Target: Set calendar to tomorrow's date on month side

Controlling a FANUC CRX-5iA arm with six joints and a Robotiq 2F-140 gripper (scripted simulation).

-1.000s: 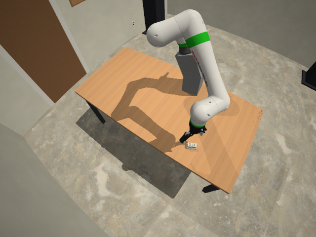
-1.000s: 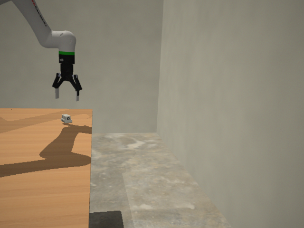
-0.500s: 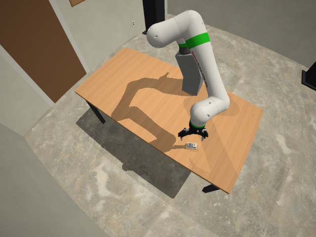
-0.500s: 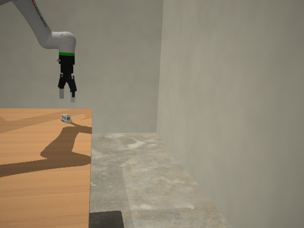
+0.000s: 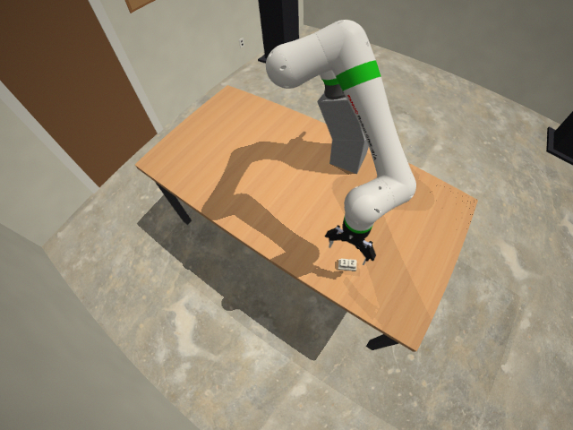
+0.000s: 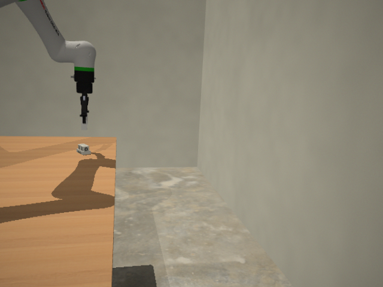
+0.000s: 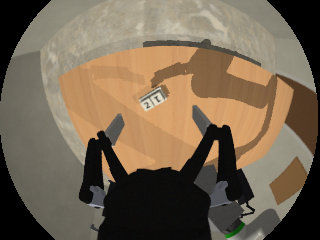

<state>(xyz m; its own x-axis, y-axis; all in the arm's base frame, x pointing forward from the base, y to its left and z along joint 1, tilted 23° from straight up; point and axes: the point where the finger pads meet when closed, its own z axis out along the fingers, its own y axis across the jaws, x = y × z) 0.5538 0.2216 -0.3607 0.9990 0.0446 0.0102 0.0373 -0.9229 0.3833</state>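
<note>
My hand is 120 mm above the white date cube. The rest, counted from my hand: calendar tray: 140 mm below, 20 mm to the left, 10 mm behind.
</note>
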